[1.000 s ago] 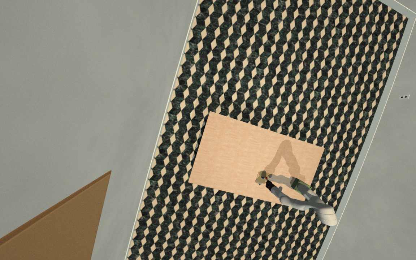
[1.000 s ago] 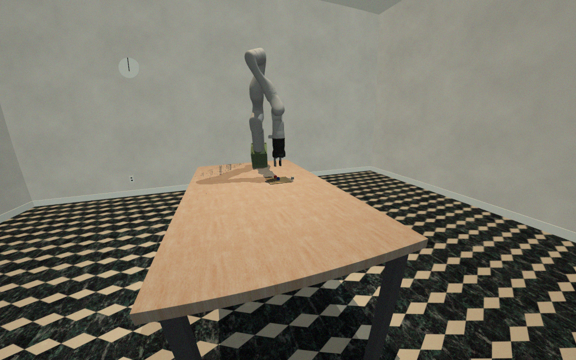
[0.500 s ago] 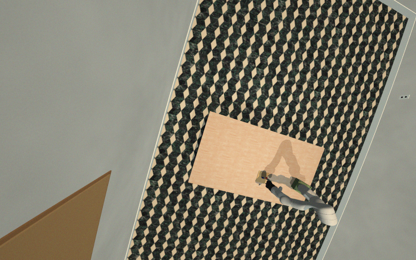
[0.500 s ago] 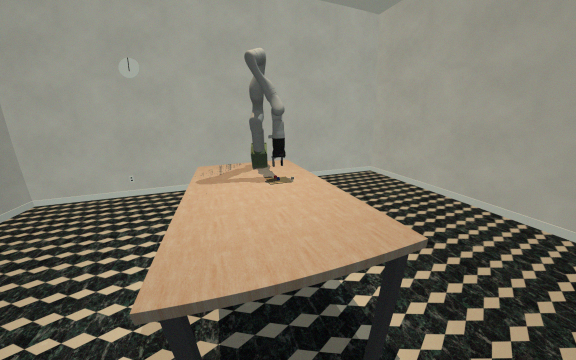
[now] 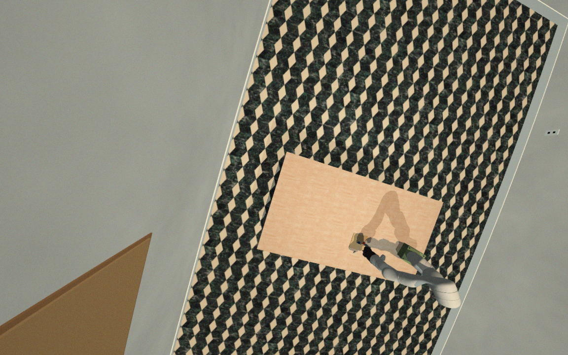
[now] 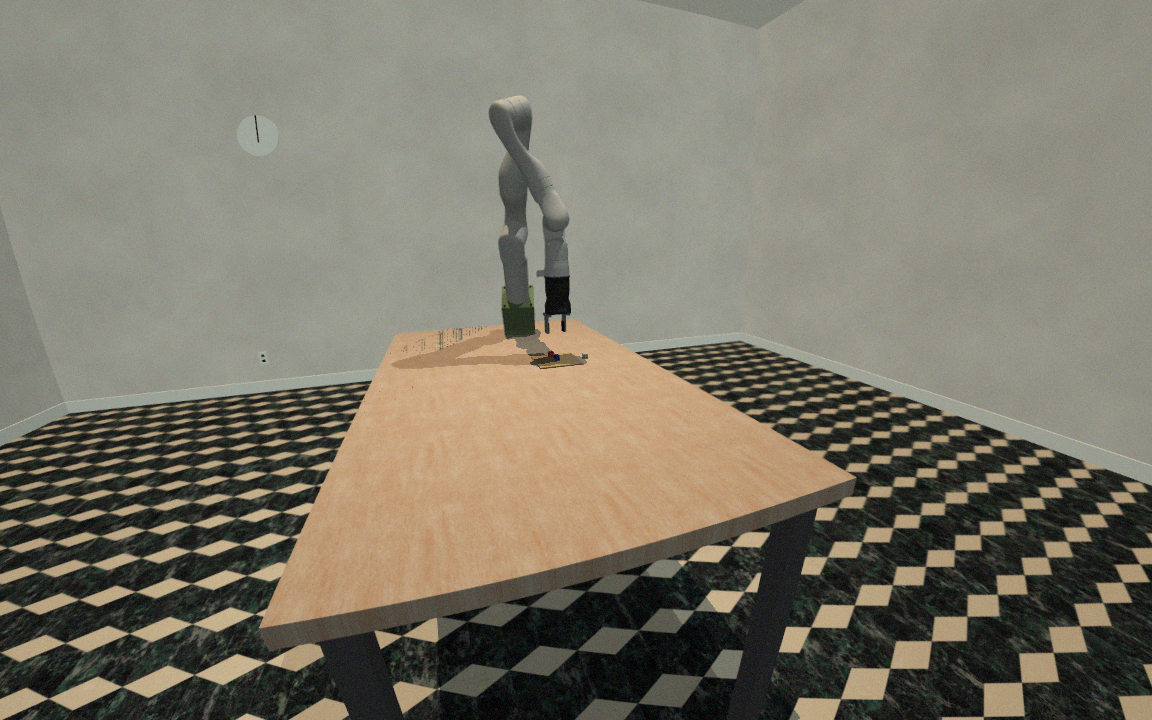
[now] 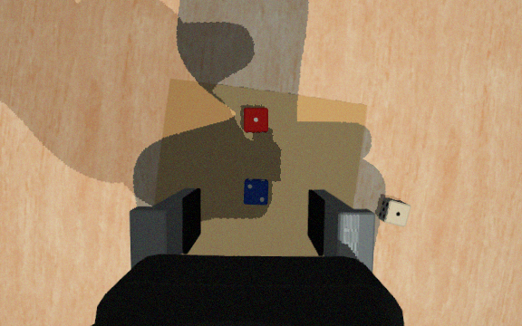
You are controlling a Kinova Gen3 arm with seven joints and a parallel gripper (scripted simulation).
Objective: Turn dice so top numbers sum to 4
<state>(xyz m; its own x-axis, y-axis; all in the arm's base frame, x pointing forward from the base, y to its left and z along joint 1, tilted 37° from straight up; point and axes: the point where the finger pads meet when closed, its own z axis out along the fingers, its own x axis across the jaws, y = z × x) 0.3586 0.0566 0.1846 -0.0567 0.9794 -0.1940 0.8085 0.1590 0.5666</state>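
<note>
Right now the white die is 110 mm below my hand, 100 mm to the left of it and 10 mm ahead of it. The rest, counted from my hand: tan mat (110 mm below); blue die (100 mm below); red die (100 mm below, 50 mm behind).
</note>
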